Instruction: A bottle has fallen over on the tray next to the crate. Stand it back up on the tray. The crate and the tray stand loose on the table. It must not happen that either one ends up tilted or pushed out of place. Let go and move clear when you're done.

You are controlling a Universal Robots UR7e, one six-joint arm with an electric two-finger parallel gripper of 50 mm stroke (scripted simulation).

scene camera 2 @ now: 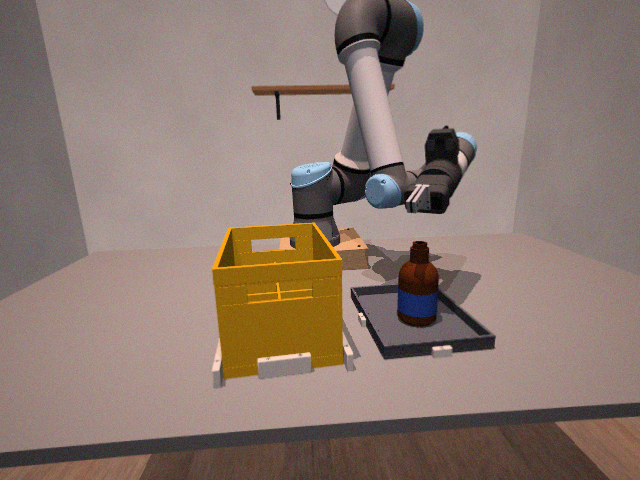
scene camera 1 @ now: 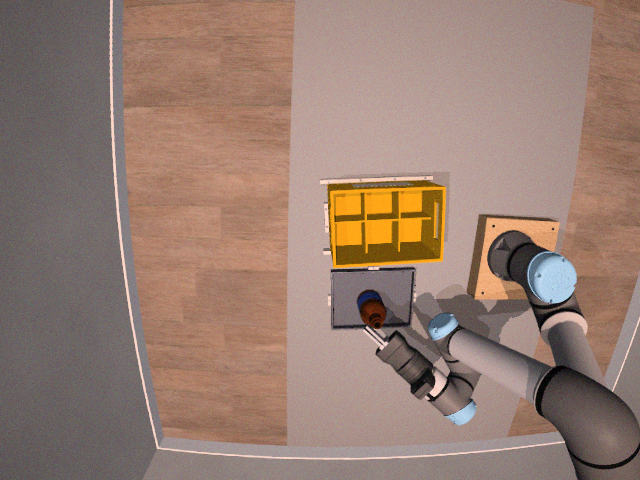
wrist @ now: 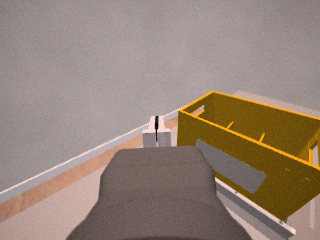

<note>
In view: the gripper (scene camera 2: 411, 207), a brown bottle (scene camera 1: 371, 307), a dark grey tray (scene camera 2: 378, 303) and a yellow crate (scene camera 2: 248, 330).
The dark grey tray also shows in scene camera 1 (scene camera 1: 396, 289). The yellow crate also shows in scene camera 1 (scene camera 1: 391, 237) and in the wrist view (wrist: 267, 175). The gripper shows as well in scene camera 1 (scene camera 1: 365, 327) and in the wrist view (wrist: 157, 124). The wrist view misses the brown bottle, which is hidden by the gripper.
</note>
